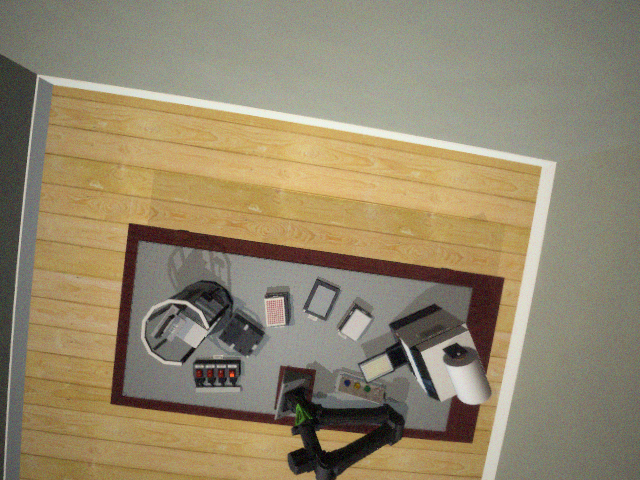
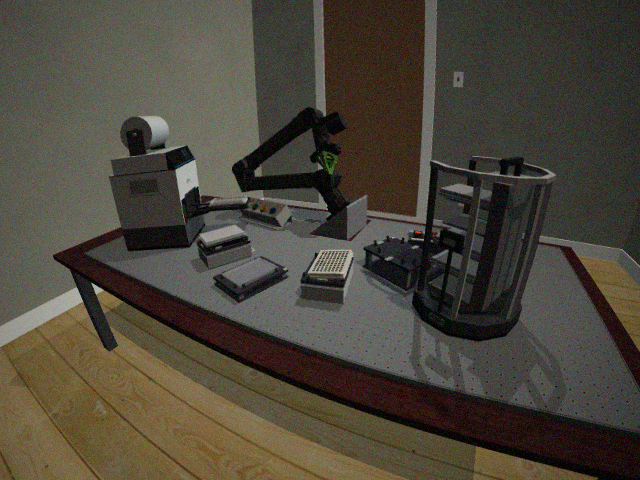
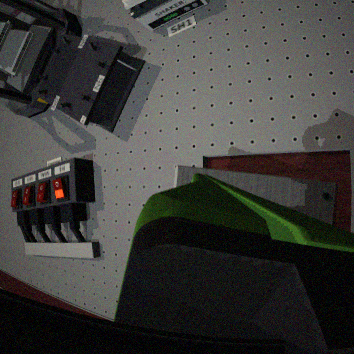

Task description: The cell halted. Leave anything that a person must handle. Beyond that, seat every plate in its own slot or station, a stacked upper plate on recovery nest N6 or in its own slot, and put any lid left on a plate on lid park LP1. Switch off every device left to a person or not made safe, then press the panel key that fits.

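Pixels of known places: gripper, fingertip midpoint: (image 1: 297, 404) (image 2: 330, 174) (image 3: 196, 187); arm's base at its link origin: (image 1: 292, 398) (image 2: 343, 210).
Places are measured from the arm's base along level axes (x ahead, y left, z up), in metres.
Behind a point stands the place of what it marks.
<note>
My gripper (image 1: 299, 411) {z 0.148, x 0.070, y -0.018 m} (image 2: 327, 160) (image 3: 196, 187) {z 0.148, x 0.070, y -0.018 m} has green fingers. It is shut and holds nothing, and it hangs above the arm's base block (image 1: 291, 387) {z 0.014, x 0.058, y 0.012 m} (image 2: 346, 219) {z 0.004, x 0.090, y 0.051 m}. A switch box (image 1: 216, 372) {z -0.013, x 0.060, y 0.353 m} (image 3: 49, 191) {z -0.020, x 0.058, y 0.326 m} with several red rockers sits to its left; the rightmost rocker (image 3: 58, 189) {z -0.012, x 0.063, y 0.291 m} glows brighter orange. The key panel (image 1: 359, 386) {z 0.009, x 0.108, y -0.298 m} (image 2: 266, 210) {z 0.003, x 0.110, y -0.277 m} with coloured buttons lies right of the base. A well plate (image 1: 275, 310) {z 0.005, x 0.397, y 0.146 m} (image 2: 330, 263) {z 0.012, x 0.405, y 0.150 m} sits on shaker SH1 (image 3: 168, 14) {z -0.042, x 0.322, y 0.129 m}. A white-topped plate (image 1: 355, 323) {z 0.020, x 0.403, y -0.218 m} (image 2: 223, 237) {z 0.019, x 0.413, y -0.196 m} rests on another station. A pale plate (image 1: 376, 368) {z 0.071, x 0.235, y -0.338 m} lies on the sealer's tray.
A tall plate carousel (image 1: 180, 323) {z 0.248, x 0.368, y 0.462 m} (image 2: 480, 248) {z 0.135, x 0.453, y 0.470 m} stands at the left end, with a dark nest block (image 1: 242, 332) {z -0.001, x 0.270, y 0.274 m} (image 2: 392, 255) {z -0.001, x 0.276, y 0.265 m} (image 3: 91, 84) {z -0.001, x 0.212, y 0.224 m} beside it. A dark-rimmed flat station (image 1: 310, 294) (image 2: 248, 273) lies mid-table. The sealer (image 1: 439, 356) {z 0.269, x 0.409, y -0.496 m} (image 2: 152, 201) {z 0.114, x 0.456, y -0.484 m} with its roll stands at the right.
</note>
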